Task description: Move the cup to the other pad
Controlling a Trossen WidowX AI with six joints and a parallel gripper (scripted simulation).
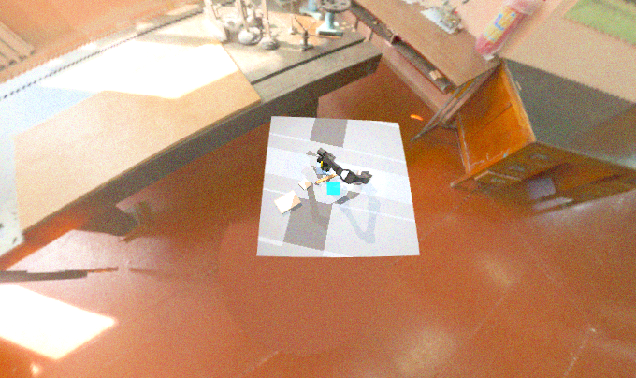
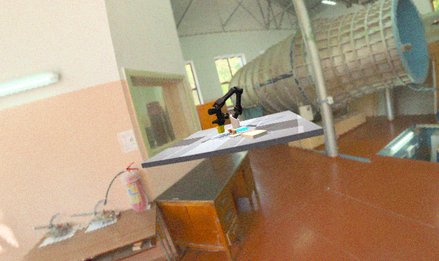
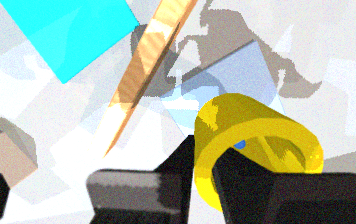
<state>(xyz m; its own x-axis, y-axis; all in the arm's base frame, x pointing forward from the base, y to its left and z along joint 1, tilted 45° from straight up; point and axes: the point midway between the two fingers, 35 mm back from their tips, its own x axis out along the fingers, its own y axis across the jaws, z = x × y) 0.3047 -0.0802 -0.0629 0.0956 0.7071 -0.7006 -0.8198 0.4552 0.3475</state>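
The cyan pad lies 5 cm behind my gripper tip, 17 cm to the left of it and 7 cm below it. The rest, counted from my gripper tip: pale blue pad (3 cm ahead, 2 cm to the right, 7 cm below); yellow cup (2 cm ahead, 2 cm to the right); blue marble (2 cm ahead, 4 cm to the right, 2 cm below).
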